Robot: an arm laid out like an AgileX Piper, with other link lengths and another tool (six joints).
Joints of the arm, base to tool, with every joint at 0 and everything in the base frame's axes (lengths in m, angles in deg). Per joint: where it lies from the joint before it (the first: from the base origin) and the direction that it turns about. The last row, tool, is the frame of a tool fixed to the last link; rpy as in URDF.
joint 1: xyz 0.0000 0.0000 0.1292 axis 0 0 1
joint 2: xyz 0.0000 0.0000 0.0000 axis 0 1 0
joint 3: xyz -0.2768 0.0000 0.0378 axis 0 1 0
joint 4: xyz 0.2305 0.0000 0.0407 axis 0.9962 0 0.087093
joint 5: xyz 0.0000 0.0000 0.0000 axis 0 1 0
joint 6: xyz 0.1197 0.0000 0.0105 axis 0.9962 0 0.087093
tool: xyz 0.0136 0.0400 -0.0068 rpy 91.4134 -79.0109 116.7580
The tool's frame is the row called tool.
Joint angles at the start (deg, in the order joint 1, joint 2, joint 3, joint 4, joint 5, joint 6): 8.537, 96.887, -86.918, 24.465, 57.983, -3.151
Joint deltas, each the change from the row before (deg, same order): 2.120, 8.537, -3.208, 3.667, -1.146, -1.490; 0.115, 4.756, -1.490, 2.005, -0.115, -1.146; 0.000, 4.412, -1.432, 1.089, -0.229, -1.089; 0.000, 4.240, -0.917, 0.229, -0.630, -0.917; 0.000, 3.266, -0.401, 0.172, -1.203, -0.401; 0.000, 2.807, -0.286, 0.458, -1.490, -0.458; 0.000, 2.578, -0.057, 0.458, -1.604, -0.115; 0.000, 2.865, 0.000, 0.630, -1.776, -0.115
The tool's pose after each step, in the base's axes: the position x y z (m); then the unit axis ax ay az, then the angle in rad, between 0 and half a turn. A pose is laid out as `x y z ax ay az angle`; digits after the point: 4 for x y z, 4 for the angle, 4 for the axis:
0.3670 0.1606 0.2693 -0.9657 -0.1837 -0.1834 2.2158
0.3800 0.1668 0.2463 -0.9716 -0.1755 -0.1587 2.1882
0.3913 0.1704 0.2230 -0.9760 -0.1693 -0.1367 2.1762
0.4004 0.1721 0.1964 -0.9801 -0.1626 -0.1142 2.1791
0.4072 0.1730 0.1741 -0.9830 -0.1530 -0.1010 2.1836
0.4131 0.1738 0.1547 -0.9851 -0.1441 -0.0941 2.1855
0.4179 0.1742 0.1358 -0.9874 -0.1317 -0.0883 2.1879
0.4221 0.1746 0.1144 -0.9898 -0.1168 -0.0814 2.1900

